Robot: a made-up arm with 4 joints.
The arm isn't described. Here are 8 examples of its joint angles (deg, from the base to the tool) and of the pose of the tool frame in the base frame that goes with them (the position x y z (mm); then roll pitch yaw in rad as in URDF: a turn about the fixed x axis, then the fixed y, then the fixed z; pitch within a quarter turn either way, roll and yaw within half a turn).
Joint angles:
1: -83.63 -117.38 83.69 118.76
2: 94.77 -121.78 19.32 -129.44
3: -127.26 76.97 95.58 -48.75
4: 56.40 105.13 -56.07 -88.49
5: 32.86 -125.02 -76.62 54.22
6: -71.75 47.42 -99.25 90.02
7: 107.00 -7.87 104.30 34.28
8: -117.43 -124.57 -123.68 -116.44
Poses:
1: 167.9 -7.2 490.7 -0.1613 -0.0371 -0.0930
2: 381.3 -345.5 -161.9 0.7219 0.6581 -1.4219
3: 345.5 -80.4 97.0 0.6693 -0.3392 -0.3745
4: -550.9 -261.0 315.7 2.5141 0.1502 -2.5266
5: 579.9 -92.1 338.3 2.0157 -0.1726 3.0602
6: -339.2 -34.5 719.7 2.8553 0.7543 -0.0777
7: 63.2 148.4 102.2 2.5516 0.3770 -0.2812
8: 768.9 -404.7 81.7 -3.0330 0.2823 -0.4467
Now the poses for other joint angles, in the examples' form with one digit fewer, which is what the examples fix.
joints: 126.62 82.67 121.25 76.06
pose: 94 89 -68 0.598 -0.024 -2.486
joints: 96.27 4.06 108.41 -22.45
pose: 21 247 250 2.692 -0.285 0.159
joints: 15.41 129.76 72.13 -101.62
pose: 425 78 79 -1.896 0.419 0.388
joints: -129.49 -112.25 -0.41 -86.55
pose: 459 131 697 -2.765 -0.631 1.591
